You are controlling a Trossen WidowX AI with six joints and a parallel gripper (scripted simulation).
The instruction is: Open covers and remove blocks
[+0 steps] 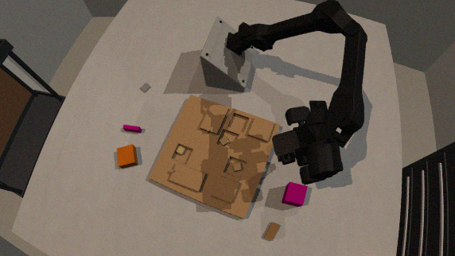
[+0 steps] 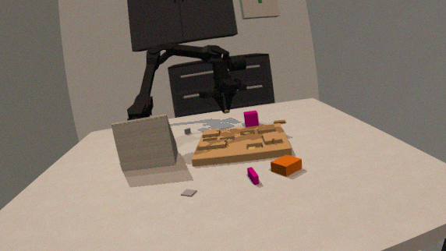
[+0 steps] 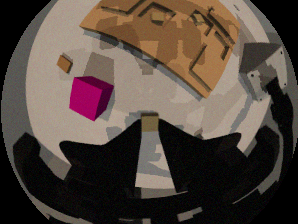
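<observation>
The tan puzzle board is 21 cm to the right of my gripper tip and 5 cm below it. Also, from my gripper tip: grey block: 16 cm behind, 6 cm below, 5 cm to the left; then magenta cube: 10 cm ahead, 5 cm below; then brown tile: 21 cm ahead, 7 cm below, 4 cm to the right.
</observation>
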